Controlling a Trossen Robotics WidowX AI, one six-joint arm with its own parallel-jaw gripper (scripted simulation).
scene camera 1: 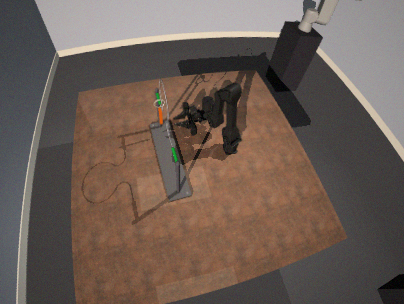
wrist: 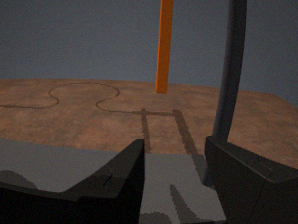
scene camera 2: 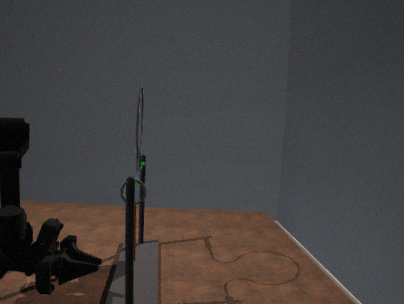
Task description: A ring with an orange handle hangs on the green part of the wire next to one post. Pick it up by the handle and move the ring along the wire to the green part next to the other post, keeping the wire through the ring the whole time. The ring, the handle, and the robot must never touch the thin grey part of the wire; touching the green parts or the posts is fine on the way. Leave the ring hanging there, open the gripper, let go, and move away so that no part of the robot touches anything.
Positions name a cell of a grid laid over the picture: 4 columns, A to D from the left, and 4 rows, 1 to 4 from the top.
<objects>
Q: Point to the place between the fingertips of the gripper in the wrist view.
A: C3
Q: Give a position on a wire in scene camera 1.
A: At B3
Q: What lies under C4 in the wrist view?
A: A wire.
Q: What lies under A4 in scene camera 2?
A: The gripper.
</objects>
